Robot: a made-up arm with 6 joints.
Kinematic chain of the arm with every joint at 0, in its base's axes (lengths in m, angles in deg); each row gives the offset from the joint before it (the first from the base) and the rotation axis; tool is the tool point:
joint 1: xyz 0 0 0.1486 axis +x
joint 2: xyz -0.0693 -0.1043 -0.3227 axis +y
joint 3: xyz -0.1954 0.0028 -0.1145 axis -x
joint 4: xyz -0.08 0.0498 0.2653 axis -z
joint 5: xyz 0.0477 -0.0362 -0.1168 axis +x
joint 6: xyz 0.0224 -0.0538 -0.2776 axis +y
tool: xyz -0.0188 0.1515 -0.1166
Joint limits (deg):
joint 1: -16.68..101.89
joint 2: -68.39..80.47
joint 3: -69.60..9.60
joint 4: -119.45..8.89
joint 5: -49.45..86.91
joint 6: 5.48..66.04
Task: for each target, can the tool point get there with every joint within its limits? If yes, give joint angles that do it. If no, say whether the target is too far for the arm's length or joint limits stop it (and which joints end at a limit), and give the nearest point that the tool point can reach.
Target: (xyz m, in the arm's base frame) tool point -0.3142 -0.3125 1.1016
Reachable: no: joint limits stop it (at a limit: joint 1, joint 2, joint 3, joint 5, joint 6) | nearest point -0.2209 -0.2191 0.5205 | short by 0.596 m
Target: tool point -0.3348 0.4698 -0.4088
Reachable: yes | joints 43.41 -9.67 2.62 -88.26 -0.97 16.40
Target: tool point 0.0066 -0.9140 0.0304
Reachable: no: joint limits stop it (at a limit: joint 2, joint 3, joint 5, joint 6) | nearest point -0.1137 -0.4136 0.0951 | short by 0.519 m
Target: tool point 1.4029 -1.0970 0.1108
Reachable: no: too far | nearest point 0.1807 -0.3990 -0.3070 | short by 1.468 m
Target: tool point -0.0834 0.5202 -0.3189
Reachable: yes | joints 41.79 -39.06 -33.21 -106.77 -13.91 27.73
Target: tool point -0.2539 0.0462 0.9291
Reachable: no: joint limits stop it (at a limit: joint 1, joint 3, joint 6) | nearest point -0.2801 0.1150 0.5220 | short by 0.414 m
